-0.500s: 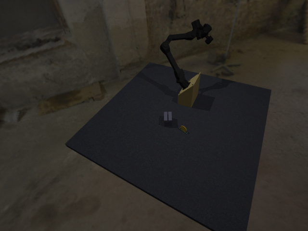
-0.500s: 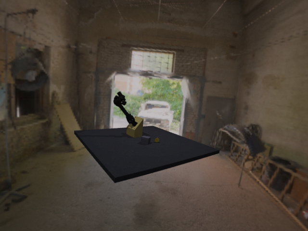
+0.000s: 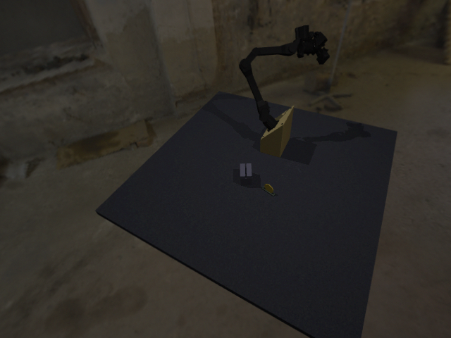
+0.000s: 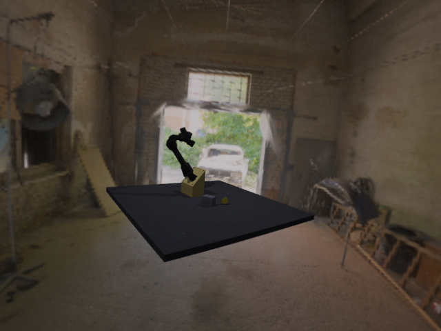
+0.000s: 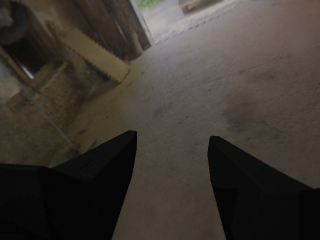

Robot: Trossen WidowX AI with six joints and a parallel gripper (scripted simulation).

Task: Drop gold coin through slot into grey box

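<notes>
My gripper tip is 75 cm short of the gold coin, 2 cm to the left of it and 43 cm above it.
</notes>
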